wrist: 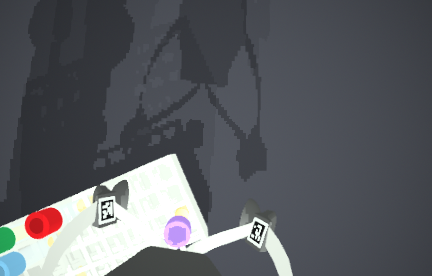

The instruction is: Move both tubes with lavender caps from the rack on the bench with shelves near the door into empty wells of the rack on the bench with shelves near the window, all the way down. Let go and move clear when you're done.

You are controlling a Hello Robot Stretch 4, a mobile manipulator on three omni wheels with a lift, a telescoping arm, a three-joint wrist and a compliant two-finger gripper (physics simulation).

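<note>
A lavender-capped tube stands upright in a white rack, near the rack's right end. One lavender cap shows; a second does not show in this view, and I cannot tell which bench this rack is on. My gripper is open, with its fingertips wide apart. The left fingertip shows over the middle of the rack and the right one beyond its right edge. The lavender cap lies between them in the view, nearer the bottom, touching neither. The tube's body below the cap is mostly hidden.
A red-capped tube, a green-capped tube and a light blue-capped tube are at the rack's left part. A small yellow shape shows just behind the lavender cap. Shadows of the gripper and arm fall on the dark surface beyond the rack.
</note>
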